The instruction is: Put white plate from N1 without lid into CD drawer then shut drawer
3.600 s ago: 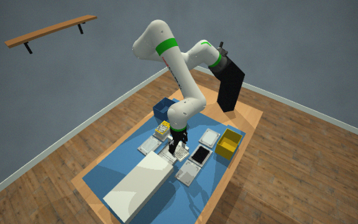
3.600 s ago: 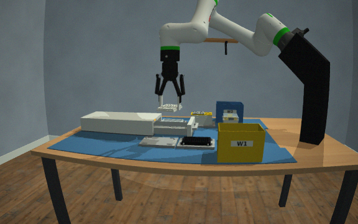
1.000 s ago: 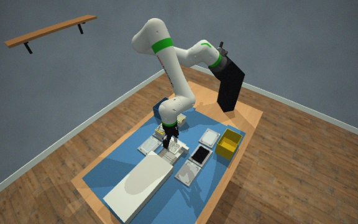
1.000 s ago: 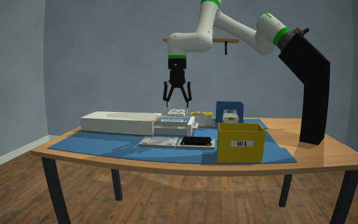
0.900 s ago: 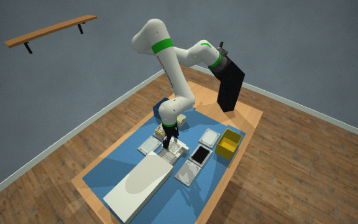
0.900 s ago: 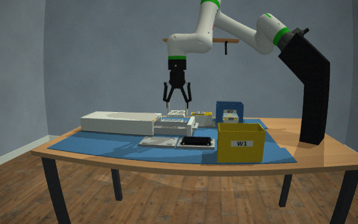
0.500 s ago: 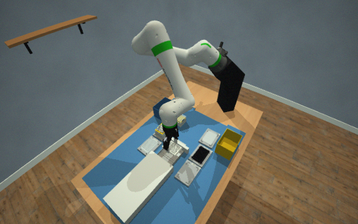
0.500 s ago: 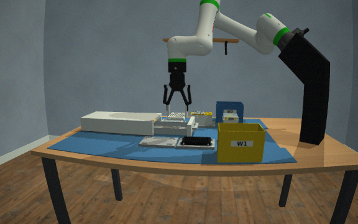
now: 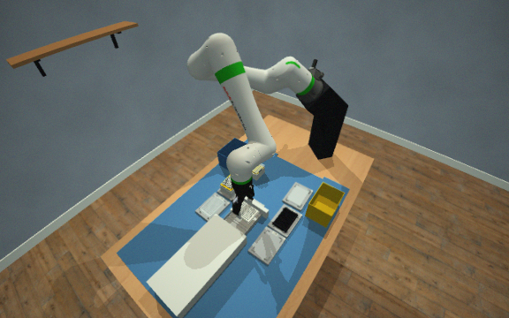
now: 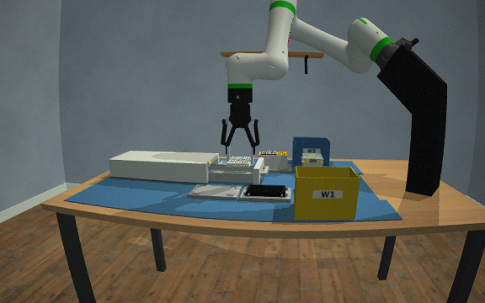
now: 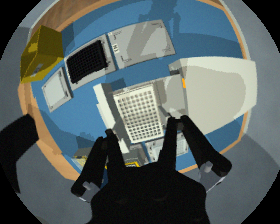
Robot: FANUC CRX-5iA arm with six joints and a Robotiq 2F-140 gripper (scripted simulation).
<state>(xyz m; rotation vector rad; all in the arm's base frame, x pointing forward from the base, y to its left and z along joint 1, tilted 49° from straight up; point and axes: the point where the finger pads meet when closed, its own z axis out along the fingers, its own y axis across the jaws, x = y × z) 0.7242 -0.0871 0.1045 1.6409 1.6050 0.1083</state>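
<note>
My gripper is now 7 cm above the drawer, 3 cm short of it and 1 cm to the left of it. Round my hand: yellow-topped tip box: 16 cm to the right, 16 cm behind, 4 cm below; then grey nest N1: 17 cm to the left, 10 cm ahead, 9 cm below; then yellow bin W1: 38 cm to the left, 22 cm behind, 5 cm below.
</note>
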